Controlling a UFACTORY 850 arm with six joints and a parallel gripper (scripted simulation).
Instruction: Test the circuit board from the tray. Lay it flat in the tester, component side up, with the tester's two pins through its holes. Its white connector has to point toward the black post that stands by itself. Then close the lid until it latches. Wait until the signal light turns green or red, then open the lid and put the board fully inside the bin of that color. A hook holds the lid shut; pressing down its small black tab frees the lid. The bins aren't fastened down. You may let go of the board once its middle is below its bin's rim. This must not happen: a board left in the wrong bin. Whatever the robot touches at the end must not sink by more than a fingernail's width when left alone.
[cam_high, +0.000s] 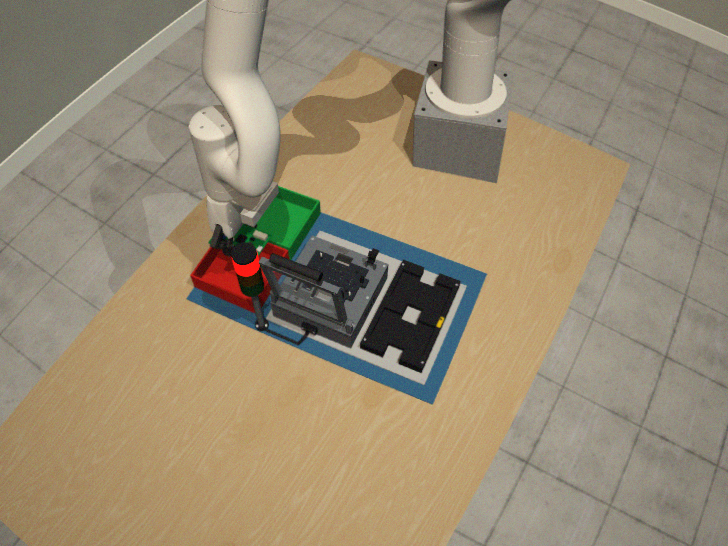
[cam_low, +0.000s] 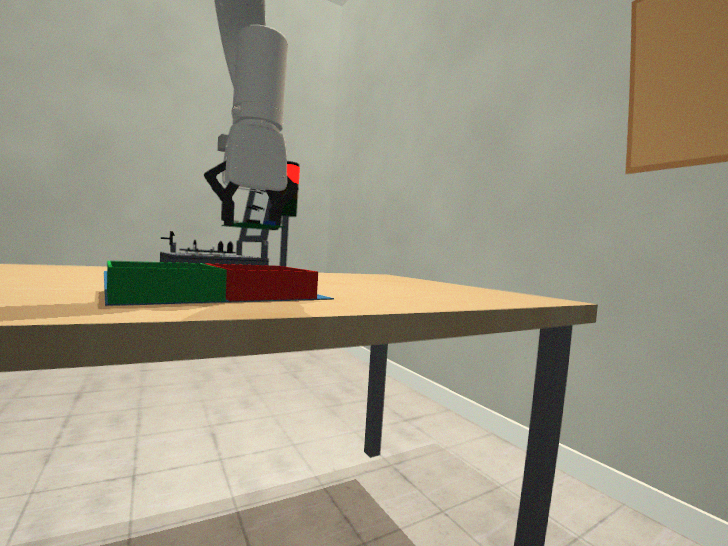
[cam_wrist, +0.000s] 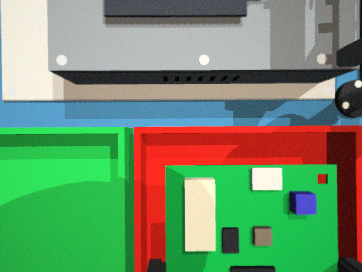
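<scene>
Now: hand 10 mm short of the red bin and 110 mm above it. Round my hand: green circuit board: 10 mm below; clear lid: 50 mm ahead, 210 mm to the left, 60 mm above; green bin: 130 mm behind, 30 mm to the right, 110 mm below.
</scene>
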